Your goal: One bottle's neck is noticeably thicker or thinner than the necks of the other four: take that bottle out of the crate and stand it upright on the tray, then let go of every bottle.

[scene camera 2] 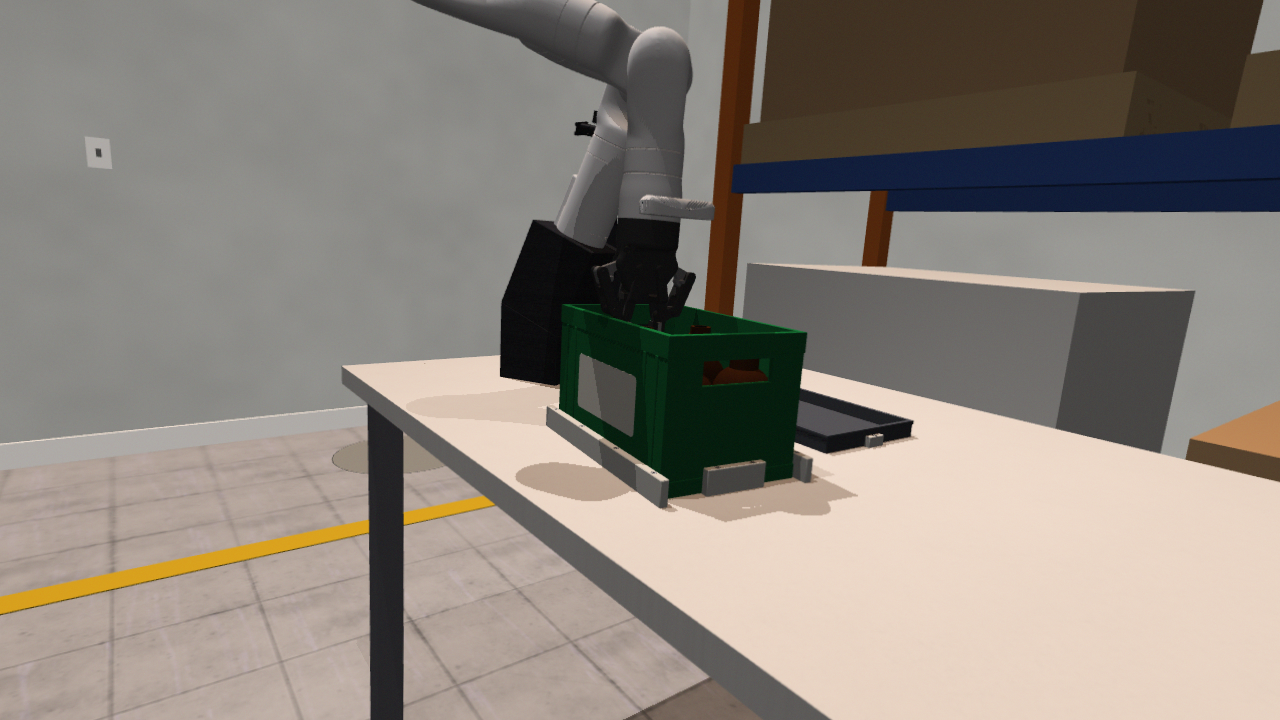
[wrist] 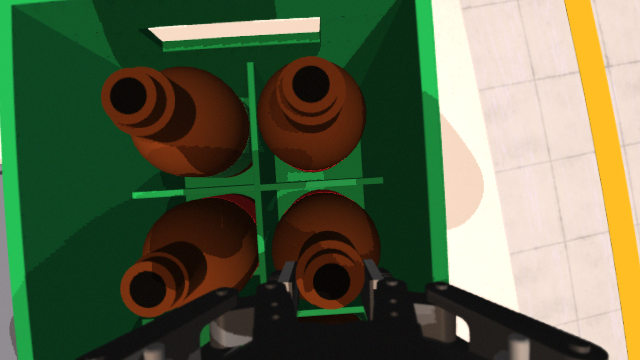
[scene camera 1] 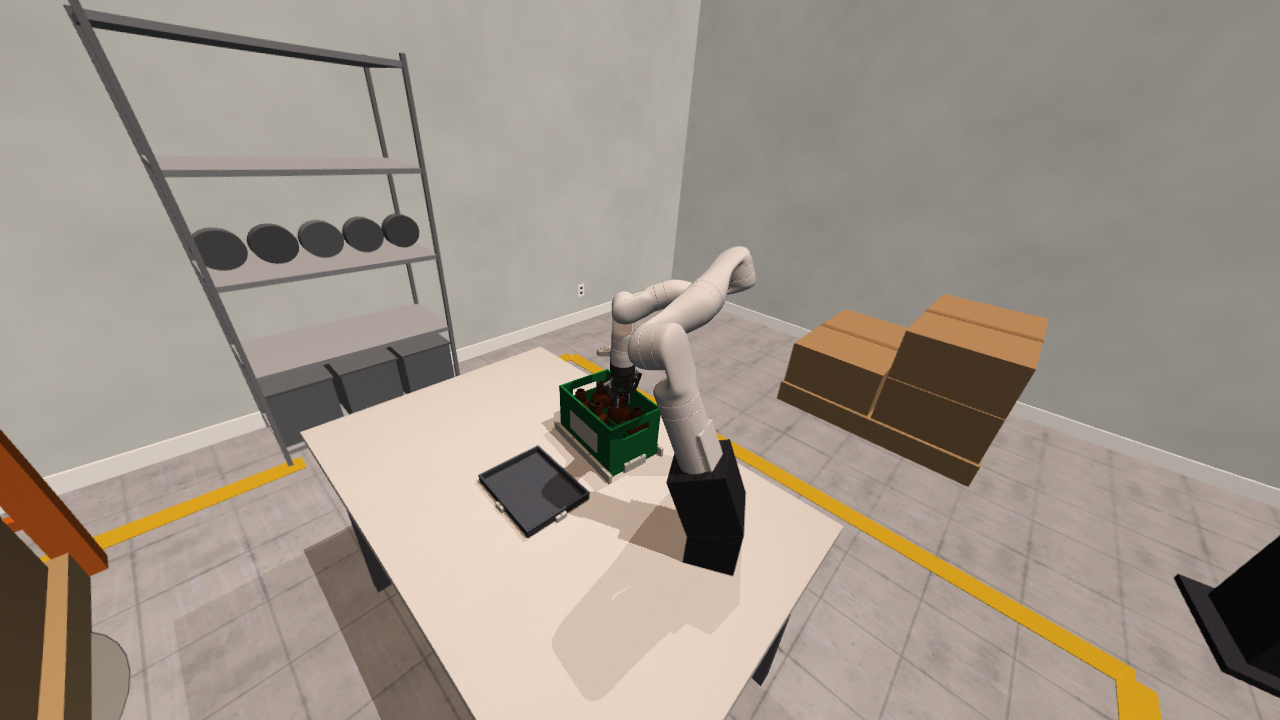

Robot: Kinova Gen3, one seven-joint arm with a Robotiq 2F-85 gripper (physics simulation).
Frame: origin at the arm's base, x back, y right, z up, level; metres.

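Seen in the pictures: gripper, fingertip midpoint: (wrist: pixel 329 277) (scene camera 1: pixel 621 404); arm's base at its link origin: (scene camera 2: pixel 580 236) (scene camera 1: pixel 699 460).
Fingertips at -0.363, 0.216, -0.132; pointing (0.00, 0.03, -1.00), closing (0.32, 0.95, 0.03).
Pixels of each thing's top centre, then the offset from my fingertips to it, as dx, dy, dz. Level surfaces: height alone.
- green crate at its top centre: (wrist: pixel 227 299) (scene camera 2: pixel 674 316) (scene camera 1: pixel 609 396) -0.020, -0.040, +0.044
- dark tray at its top centre: (scene camera 2: pixel 804 406) (scene camera 1: pixel 533 483) -0.054, -0.328, -0.106
- white table at its surface level: dz -0.132
Brown bottles stand in the green crate (scene camera 1: pixel 637 445) (scene camera 2: pixel 729 429) (wrist: pixel 439 210). My gripper (scene camera 1: pixel 623 400) (scene camera 2: pixel 639 313) (wrist: pixel 329 277) reaches down into the crate and is shut on the neck of one bottle (wrist: pixel 332 295), in the right column of the wrist view. That bottle is still in its compartment. Beside it is a bottle (wrist: pixel 200 235) at the lower left. Another bottle (wrist: pixel 200 120) is at the upper left and one (wrist: pixel 312 140) at the upper right. A fifth is mostly hidden under the gripper. Which neck differs I cannot tell. The dark tray (scene camera 1: pixel 519 483) (scene camera 2: pixel 827 419) holds no bottle.
The crate sits between low grey stops (scene camera 2: pixel 617 456) on the white table (scene camera 1: pixel 420 501) (scene camera 2: pixel 984 537), close to one edge. The tray lies apart from the crate. Crate walls and green dividers (wrist: pixel 254 125) surround the bottles. A shelf rack (scene camera 1: pixel 425 205) and cardboard boxes (scene camera 1: pixel 966 385) stand off the table.
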